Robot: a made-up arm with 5 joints. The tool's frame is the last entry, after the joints.
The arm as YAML. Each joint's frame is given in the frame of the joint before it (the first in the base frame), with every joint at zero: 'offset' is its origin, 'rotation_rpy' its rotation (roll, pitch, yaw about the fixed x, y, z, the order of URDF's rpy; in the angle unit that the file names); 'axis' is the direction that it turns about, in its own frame. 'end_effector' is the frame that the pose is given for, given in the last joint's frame.
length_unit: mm
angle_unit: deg
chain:
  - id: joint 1
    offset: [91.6, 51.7, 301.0]
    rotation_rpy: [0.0, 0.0, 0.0]
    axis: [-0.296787, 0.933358, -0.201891]
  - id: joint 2
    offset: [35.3, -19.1, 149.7]
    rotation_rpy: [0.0, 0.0, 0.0]
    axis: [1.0, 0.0, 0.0]
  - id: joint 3
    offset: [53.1, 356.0, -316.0]
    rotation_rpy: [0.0, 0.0, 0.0]
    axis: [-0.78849, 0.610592, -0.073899]
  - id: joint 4
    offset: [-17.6, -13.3, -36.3]
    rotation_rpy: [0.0, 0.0, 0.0]
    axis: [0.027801, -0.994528, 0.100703]
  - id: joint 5
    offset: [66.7, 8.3, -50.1]
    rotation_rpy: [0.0, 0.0, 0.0]
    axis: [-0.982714, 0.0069, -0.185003]
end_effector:
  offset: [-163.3, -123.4, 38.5]
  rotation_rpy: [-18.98, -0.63, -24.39]
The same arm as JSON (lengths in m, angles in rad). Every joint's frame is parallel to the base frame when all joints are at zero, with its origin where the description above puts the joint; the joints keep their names.
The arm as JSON. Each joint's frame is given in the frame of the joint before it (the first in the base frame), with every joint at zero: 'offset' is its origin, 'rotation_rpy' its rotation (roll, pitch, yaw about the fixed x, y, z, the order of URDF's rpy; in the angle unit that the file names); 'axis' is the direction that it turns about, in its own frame. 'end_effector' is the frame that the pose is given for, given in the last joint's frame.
{
  "length_unit": "m",
  "angle_unit": "rad",
  "chain": [
    {
      "id": "joint 1",
      "offset": [
        0.0916,
        0.0517,
        0.301
      ],
      "rotation_rpy": [
        0.0,
        0.0,
        0.0
      ],
      "axis": [
        -0.296787,
        0.933358,
        -0.201891
      ]
    },
    {
      "id": "joint 2",
      "offset": [
        0.0353,
        -0.0191,
        0.1497
      ],
      "rotation_rpy": [
        0.0,
        0.0,
        0.0
      ],
      "axis": "+x"
    },
    {
      "id": "joint 3",
      "offset": [
        0.0531,
        0.356,
        -0.316
      ],
      "rotation_rpy": [
        0.0,
        0.0,
        0.0
      ],
      "axis": [
        -0.78849,
        0.610592,
        -0.073899
      ]
    },
    {
      "id": "joint 4",
      "offset": [
        -0.0176,
        -0.0133,
        -0.0363
      ],
      "rotation_rpy": [
        0.0,
        0.0,
        0.0
      ],
      "axis": [
        0.027801,
        -0.994528,
        0.100703
      ]
    },
    {
      "id": "joint 5",
      "offset": [
        0.0667,
        0.0083,
        -0.0501
      ],
      "rotation_rpy": [
        0.0,
        0.0,
        0.0
      ],
      "axis": [
        -0.982714,
        0.0069,
        -0.185003
      ]
    }
  ],
  "end_effector": {
    "offset": [
      -0.1633,
      -0.1234,
      0.0385
    ],
    "rotation_rpy": [
      -0.3313,
      -0.011,
      -0.4257
    ]
  }
}

